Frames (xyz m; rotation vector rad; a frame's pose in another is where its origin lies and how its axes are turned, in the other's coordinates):
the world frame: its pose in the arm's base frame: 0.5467 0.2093 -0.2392 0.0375 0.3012 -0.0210
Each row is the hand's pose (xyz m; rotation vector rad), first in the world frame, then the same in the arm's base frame.
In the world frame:
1: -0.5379 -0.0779 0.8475 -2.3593 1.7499 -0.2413
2: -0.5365 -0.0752 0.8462 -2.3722 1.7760 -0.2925
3: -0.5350 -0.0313 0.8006 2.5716 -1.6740 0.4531
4: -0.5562 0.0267 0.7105 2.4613 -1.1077 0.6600
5: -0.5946 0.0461 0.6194 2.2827 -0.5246 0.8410
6: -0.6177 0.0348 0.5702 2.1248 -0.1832 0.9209
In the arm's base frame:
1: 0.2821 0.1056 0.7267 -2.4543 1.8863 0.1519
2: 0.2831 0.1084 0.7251 -2.4786 1.9096 0.1020
3: 0.2722 0.1540 0.6826 2.4906 -1.6140 0.0290
4: 0.2268 0.2159 0.6049 2.4723 -1.0325 0.2513
5: 0.1637 0.2395 0.5300 2.3772 -0.4289 0.4672
6: 0.1267 0.2305 0.4895 2.2612 -0.0695 0.5791

